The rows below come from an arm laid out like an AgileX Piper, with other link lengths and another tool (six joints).
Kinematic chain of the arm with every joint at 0, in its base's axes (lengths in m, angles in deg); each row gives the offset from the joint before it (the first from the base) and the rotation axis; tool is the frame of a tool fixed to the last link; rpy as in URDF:
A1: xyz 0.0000 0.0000 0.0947 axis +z
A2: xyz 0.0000 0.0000 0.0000 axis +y
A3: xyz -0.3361 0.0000 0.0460 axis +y
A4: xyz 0.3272 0.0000 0.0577 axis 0.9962 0 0.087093
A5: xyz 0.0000 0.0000 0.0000 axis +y
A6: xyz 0.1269 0.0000 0.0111 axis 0.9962 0 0.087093
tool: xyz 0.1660 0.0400 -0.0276 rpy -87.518 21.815 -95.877
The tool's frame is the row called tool.
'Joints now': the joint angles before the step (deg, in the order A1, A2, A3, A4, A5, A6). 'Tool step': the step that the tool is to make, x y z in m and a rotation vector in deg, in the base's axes. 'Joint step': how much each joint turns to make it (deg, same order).
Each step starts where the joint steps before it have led.
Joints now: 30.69, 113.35, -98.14, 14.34, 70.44, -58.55
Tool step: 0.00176, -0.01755, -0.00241, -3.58, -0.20, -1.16
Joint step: 0.00, -0.01, 0.00, -3.62, 1.25, 2.14
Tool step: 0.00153, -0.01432, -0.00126, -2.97, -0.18, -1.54
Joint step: 0.00, 0.01, 0.00, -3.03, 1.02, 2.28
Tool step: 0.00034, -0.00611, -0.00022, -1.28, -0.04, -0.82
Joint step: 0.00, -0.01, 0.00, -1.29, 0.50, 1.13
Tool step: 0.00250, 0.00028, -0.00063, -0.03, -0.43, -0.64
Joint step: 0.00, 0.05, 0.00, -0.32, -0.47, 0.65
